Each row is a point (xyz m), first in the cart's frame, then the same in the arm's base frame.
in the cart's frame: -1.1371 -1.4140 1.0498
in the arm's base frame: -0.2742 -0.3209 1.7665
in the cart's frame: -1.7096 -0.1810 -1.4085
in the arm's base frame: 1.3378 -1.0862 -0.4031
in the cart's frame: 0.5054 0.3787 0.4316
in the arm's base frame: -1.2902 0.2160 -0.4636
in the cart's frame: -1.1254 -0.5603 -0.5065
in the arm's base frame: 0.5566 -0.5289 0.2116
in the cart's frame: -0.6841 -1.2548 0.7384
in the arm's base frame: -0.2912 0.0225 1.3089
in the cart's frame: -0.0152 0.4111 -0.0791
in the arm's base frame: -0.6855 -0.1641 -0.6148
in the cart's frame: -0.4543 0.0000 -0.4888
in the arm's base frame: 0.0072 -0.2593 -0.4130
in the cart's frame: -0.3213 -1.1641 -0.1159
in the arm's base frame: 0.1876 0.4049 0.6060
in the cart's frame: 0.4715 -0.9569 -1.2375
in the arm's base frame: 0.6437 1.1272 -0.4893
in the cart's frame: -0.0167 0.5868 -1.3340
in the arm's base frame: 0.2220 -0.0738 -1.4945
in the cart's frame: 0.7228 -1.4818 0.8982
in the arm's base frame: -0.9022 1.3005 1.0855
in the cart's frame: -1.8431 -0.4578 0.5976
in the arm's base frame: -0.0580 -1.3469 1.0469
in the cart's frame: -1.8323 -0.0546 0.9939
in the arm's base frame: -0.5575 -1.6059 0.9899
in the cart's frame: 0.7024 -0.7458 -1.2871
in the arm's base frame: 0.4902 1.2186 -0.7509
